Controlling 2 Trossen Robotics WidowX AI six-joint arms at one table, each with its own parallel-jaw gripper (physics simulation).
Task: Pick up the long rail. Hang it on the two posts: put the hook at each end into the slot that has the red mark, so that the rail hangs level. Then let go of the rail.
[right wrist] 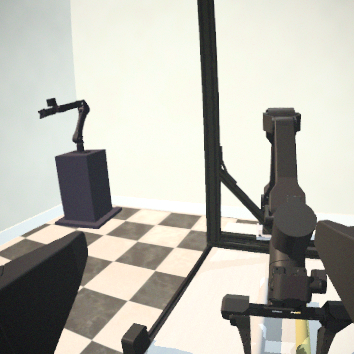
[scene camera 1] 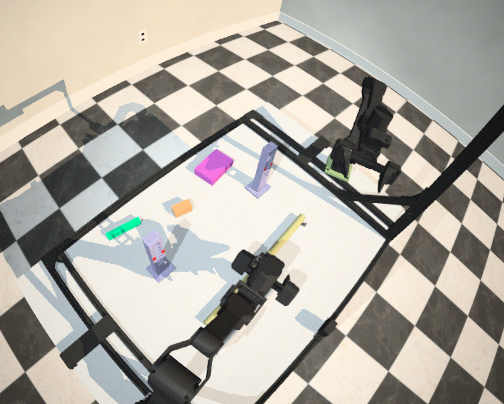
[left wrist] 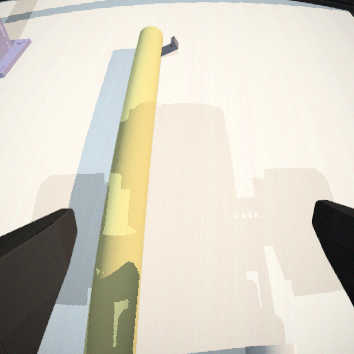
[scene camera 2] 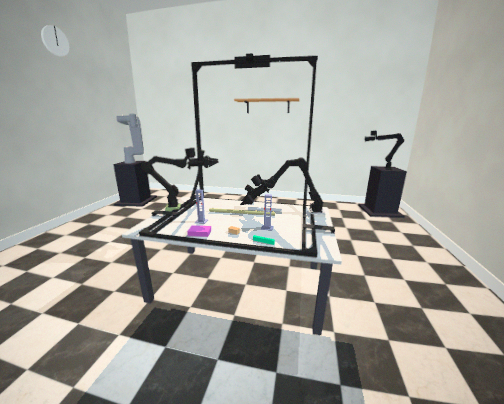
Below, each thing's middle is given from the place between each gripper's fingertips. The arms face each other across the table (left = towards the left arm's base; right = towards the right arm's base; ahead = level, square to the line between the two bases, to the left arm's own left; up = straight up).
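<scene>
Magenta block [scene camera 1: 211,169]: my left hand is 37 cm short of it, 20 cm to the left of it and 5 cm above it.
The magenta block, counted from my right hand: 44 cm ahead, 3 cm to the right, 34 cm below.
</scene>
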